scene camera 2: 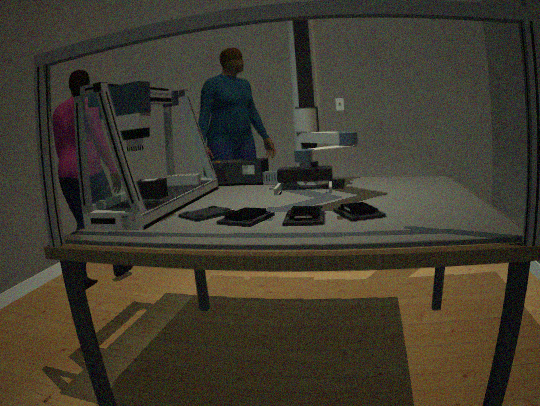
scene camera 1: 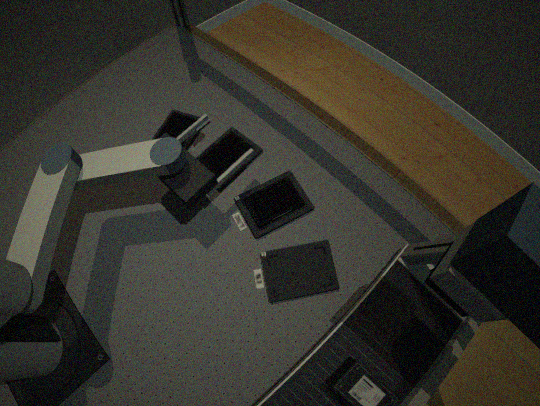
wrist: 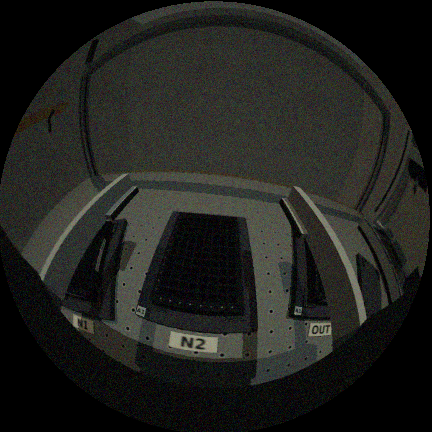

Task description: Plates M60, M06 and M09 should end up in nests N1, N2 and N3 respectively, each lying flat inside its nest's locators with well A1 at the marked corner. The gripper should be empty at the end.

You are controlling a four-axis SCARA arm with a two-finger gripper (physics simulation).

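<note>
My gripper (scene camera 1: 229, 134) (scene camera 2: 304, 187) (wrist: 206, 183) is open and empty, its fingers above and to either side of nest N2 (scene camera 1: 254, 145) (wrist: 200, 322). A dark plate (scene camera 2: 304, 212) (wrist: 205, 260) lies in N2. Another dark plate (scene camera 1: 175, 124) (scene camera 2: 359, 208) (wrist: 90, 280) lies in nest N1, partly hidden by a finger in the wrist view. A third dark plate (scene camera 1: 277, 201) (scene camera 2: 247, 214) lies in the nest labelled OUT (scene camera 1: 309, 202) (wrist: 298, 280). Nest N3 (scene camera 1: 300, 272) (scene camera 2: 204, 213) holds no plate. A1 tags show at N2 and OUT. Plate names are not readable.
A framed machine (scene camera 1: 330, 340) (scene camera 2: 175, 204) stands beyond N3, with a dark labelled box (scene camera 1: 345, 382) inside its base. A larger dark box (scene camera 2: 230, 172) stands at the back of the table. Two people stand behind. An upright frame post (scene camera 1: 185, 30) rises at the table edge.
</note>
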